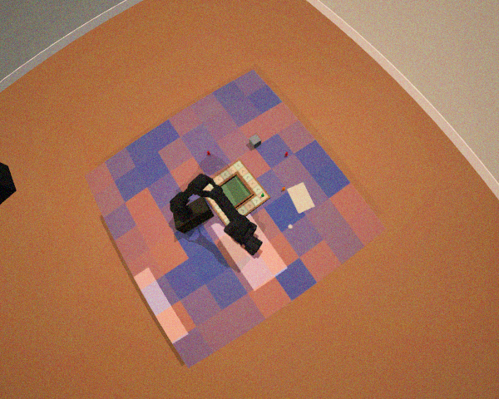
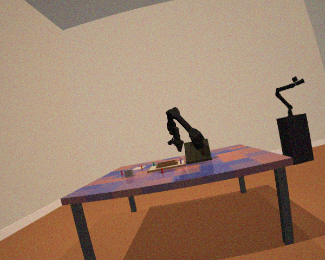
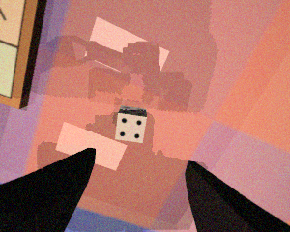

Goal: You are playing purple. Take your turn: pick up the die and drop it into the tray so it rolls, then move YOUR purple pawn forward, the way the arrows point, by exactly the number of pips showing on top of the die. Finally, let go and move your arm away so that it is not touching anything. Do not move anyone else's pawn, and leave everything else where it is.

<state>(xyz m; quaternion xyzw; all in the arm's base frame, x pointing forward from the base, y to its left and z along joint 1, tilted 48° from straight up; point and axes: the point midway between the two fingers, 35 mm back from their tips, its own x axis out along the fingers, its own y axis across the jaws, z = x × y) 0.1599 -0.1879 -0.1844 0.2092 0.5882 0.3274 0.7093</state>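
The white die is 60 mm below my gripper tip and 10 mm to the left of it. From my gripper tip the other things lie so: green tray: 250 mm to the left, 120 mm ahead, 70 mm below; white round piece: 250 mm ahead, 80 mm to the right, 70 mm below; green pawn: 230 mm ahead, 140 mm to the left, 50 mm below.
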